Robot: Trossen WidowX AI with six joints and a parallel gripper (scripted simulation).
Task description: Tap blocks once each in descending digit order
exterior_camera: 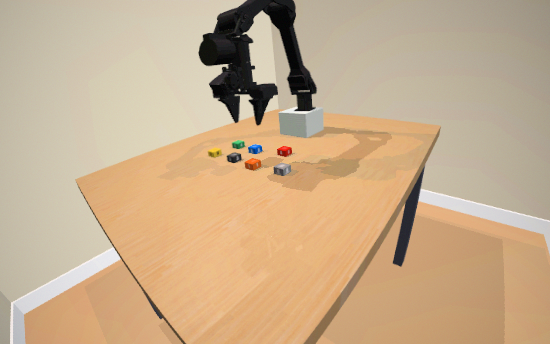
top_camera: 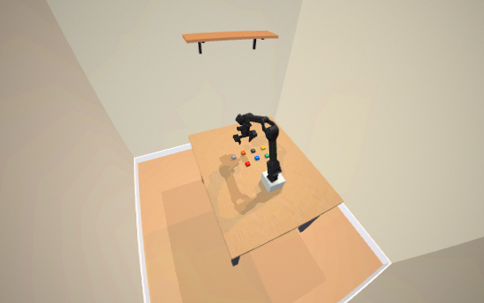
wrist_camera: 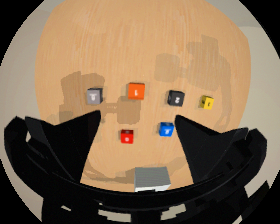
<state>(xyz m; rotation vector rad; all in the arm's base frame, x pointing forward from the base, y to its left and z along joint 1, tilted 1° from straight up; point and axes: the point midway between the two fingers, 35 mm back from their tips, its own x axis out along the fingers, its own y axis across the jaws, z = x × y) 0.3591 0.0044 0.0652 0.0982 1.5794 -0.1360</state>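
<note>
Right now the blue block is 110 mm below my gripper tip, 100 mm behind it and 70 mm to the right of it. Also, from my gripper tip: orange block 110 mm below; then black block 110 mm below, 90 mm to the right, 20 mm behind; then grey block 110 mm below, 100 mm to the left.
</note>
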